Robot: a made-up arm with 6 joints. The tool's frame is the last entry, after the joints. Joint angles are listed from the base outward.
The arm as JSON. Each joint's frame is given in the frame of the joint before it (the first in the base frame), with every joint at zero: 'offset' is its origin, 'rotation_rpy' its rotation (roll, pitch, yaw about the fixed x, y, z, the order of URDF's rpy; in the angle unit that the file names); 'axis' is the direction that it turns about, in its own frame. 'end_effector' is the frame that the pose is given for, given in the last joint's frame.
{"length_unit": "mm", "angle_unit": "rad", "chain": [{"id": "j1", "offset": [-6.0, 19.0, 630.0], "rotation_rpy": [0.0, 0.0, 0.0], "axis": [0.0, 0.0, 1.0]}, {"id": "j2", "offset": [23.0, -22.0, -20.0], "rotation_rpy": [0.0, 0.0, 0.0], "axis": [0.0, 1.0, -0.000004]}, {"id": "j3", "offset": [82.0, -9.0, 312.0], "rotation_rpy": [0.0, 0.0, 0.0], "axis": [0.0, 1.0, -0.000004]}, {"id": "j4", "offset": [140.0, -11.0, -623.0], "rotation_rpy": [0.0, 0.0, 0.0], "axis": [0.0, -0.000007, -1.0]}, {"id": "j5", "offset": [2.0, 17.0, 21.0], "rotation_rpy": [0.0, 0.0, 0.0], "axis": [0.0, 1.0, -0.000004]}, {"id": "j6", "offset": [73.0, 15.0, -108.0], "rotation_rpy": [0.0, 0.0, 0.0], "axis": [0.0, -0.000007, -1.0]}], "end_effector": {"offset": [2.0, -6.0, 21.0], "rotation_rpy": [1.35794, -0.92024, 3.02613]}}
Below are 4 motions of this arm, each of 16 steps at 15 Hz.
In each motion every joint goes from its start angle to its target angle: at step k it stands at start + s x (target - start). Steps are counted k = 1, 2, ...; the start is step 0. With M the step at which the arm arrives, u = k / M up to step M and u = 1 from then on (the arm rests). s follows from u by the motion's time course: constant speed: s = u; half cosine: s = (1 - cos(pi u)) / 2; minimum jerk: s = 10 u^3 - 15 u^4 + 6 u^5.
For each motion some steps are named. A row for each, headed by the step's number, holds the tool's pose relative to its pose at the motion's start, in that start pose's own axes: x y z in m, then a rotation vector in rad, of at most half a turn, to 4 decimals.
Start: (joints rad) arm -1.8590 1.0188 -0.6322 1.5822 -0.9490 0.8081
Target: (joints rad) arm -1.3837 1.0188 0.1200 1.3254 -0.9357 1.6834
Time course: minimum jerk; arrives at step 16
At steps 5, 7, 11, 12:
5: -0.0189 0.0457 -0.0476 -0.0043 0.0453 0.0092
7: -0.0520 0.1022 -0.0878 -0.0112 0.0963 0.0181
11: -0.1496 0.2323 -0.1174 -0.0358 0.2034 0.0274
12: -0.1683 0.2558 -0.1142 -0.0420 0.2221 0.0273

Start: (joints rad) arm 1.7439 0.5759 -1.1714 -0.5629 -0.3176 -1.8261
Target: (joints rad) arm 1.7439 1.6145 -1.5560 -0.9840 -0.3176 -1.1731
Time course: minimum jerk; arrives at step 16
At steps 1, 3, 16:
1: -0.0010 -0.0001 0.0009 -0.0013 0.0006 -0.0011
3: -0.0221 -0.0021 0.0212 -0.0285 0.0135 -0.0237
16: -0.3245 0.1515 0.5412 -0.6488 0.3165 -0.4109

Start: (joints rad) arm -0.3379 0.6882 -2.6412 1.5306 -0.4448 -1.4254
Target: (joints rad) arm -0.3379 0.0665 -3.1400 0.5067 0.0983 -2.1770
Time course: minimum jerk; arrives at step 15
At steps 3, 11, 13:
3: -0.0258 0.0505 0.0226 0.0283 0.0933 -0.0564
11: -0.0148 0.8434 0.1927 1.0481 0.8380 -0.9266
13: 0.0299 0.9312 0.1911 1.2395 0.8331 -1.0030

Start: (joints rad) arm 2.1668 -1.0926 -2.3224 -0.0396 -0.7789 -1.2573
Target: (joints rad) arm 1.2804 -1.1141 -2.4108 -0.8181 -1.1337 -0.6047
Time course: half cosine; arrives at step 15
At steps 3, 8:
3: -0.0339 0.0440 0.0280 0.0153 0.0583 -0.1247
8: -0.1143 0.2631 0.2001 -0.0213 0.4112 -0.7168

